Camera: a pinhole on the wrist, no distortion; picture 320 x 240 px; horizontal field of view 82.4 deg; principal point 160.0 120.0 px. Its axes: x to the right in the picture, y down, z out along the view. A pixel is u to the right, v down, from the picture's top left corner.
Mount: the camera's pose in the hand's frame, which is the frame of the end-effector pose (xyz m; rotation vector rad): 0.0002 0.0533 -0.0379 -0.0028 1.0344 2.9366
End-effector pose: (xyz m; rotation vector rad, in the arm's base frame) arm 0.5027 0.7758 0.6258 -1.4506 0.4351 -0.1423
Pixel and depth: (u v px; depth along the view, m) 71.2 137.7 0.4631
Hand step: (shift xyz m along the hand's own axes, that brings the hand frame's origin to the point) 0.2274 0.3027 0.3536
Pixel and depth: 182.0 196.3 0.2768
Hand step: -0.0341 0.1376 0.2498
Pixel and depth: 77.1 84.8 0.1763
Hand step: 0.0824 0.1881 0.0791
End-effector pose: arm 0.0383 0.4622 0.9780 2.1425 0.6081 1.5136
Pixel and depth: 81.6 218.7 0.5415
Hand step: 0.2286 0.1588 0.5699
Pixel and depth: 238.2 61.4 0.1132
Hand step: -0.0464 0.1538 0.0270
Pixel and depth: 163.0 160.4 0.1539
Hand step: -0.0021 0.1233 0.1033
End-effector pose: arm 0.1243 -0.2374 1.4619 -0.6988 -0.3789 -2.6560
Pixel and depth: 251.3 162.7 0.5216
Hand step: -0.2596 0.2920 0.4421
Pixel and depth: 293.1 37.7 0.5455
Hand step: -0.3861 0.5968 0.2289
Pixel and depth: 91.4 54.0 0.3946
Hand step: 0.1551 0.4077 0.1820
